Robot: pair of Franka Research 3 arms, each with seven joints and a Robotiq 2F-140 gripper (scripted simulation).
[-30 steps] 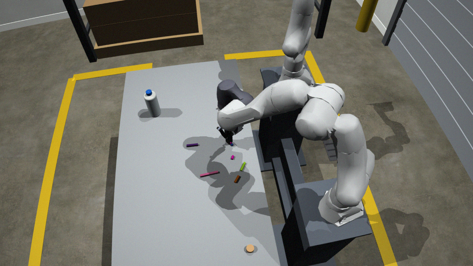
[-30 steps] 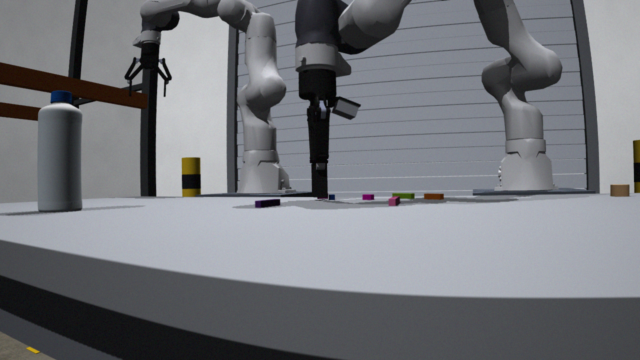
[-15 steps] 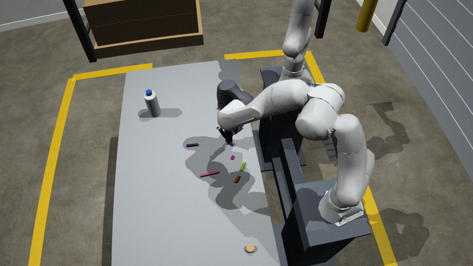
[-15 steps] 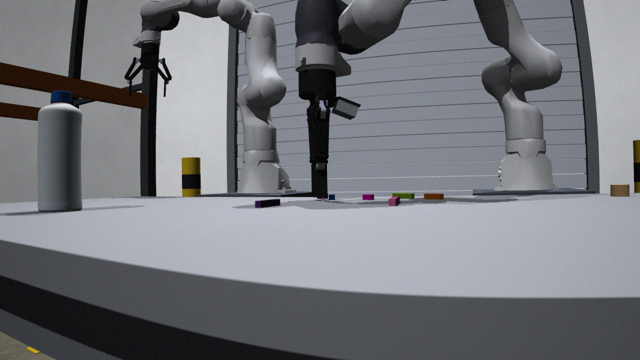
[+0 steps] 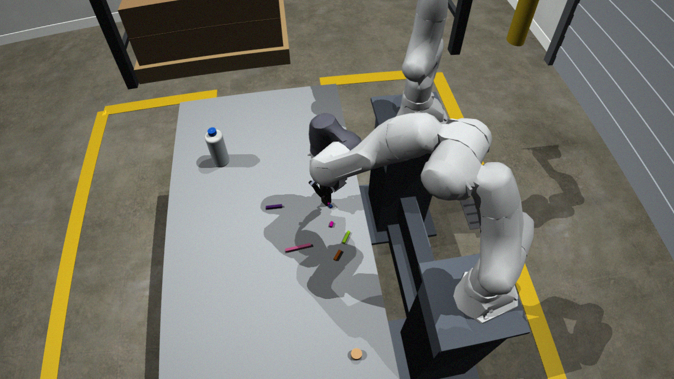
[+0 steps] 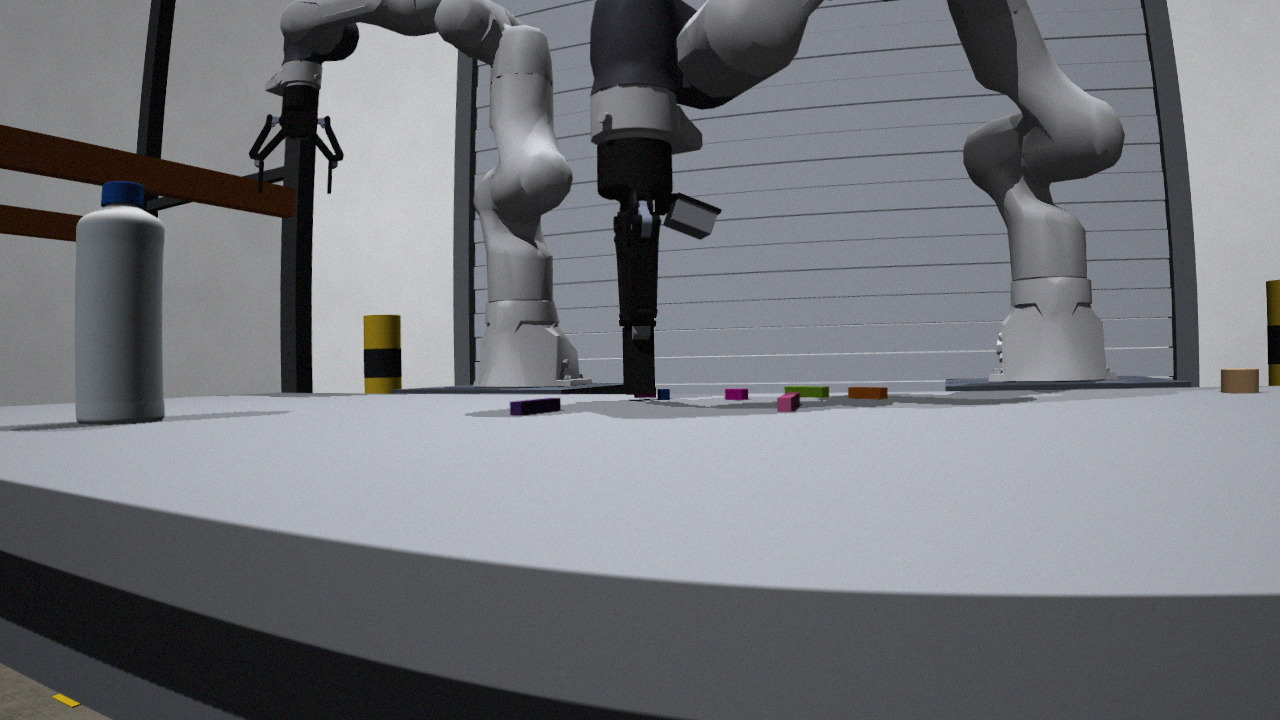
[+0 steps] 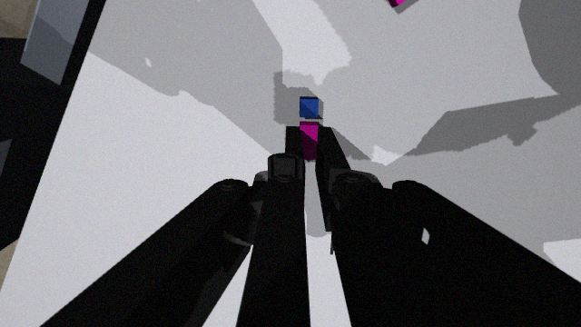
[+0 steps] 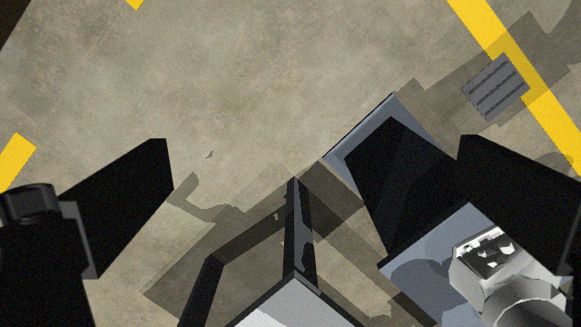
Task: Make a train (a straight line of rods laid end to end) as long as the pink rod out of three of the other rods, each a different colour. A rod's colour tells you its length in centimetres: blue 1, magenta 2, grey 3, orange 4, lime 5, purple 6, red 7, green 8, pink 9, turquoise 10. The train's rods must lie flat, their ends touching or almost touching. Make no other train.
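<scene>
The magenta rod lies 3 cm below my left hand. Round my left hand: purple rod: 19 cm ahead, 1 cm to the right, 3 cm below; lime rod: 5 cm behind, 16 cm to the left, 3 cm below; blue rod: 1 cm behind, 2 cm to the left, 3 cm below.
</scene>
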